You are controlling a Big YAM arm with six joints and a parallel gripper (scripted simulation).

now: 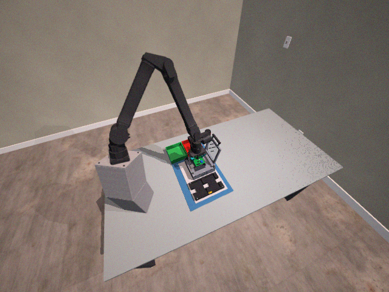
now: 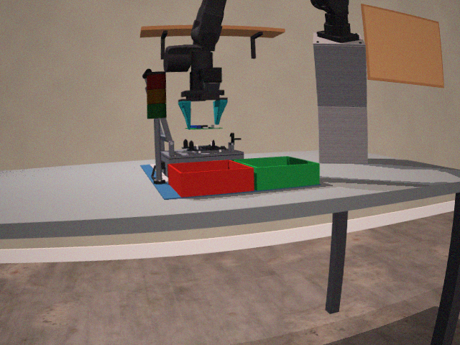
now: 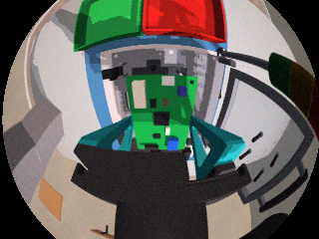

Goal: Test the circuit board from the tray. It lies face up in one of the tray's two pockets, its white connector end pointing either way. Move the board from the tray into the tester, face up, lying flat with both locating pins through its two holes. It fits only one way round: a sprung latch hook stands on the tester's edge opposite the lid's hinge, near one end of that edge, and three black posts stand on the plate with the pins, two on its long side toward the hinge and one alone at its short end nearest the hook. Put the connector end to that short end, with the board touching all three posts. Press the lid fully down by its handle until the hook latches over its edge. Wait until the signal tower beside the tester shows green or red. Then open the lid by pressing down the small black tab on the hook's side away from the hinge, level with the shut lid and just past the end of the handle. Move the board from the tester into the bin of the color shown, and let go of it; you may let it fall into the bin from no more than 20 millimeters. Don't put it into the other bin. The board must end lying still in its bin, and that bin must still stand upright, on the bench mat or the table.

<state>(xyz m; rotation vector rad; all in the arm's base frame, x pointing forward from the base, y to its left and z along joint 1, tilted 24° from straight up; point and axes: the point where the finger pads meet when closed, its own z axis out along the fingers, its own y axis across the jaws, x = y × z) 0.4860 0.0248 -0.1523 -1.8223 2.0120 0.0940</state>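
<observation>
Right now the tester plate is 5 cm below my hand. From my hand the other things lie so: tester lid: 12 cm ahead, 6 cm above, 1 cm to the right; then green circuit board: right at my hand; then latch hook: 6 cm to the left, 6 cm behind, 4 cm below.
</observation>
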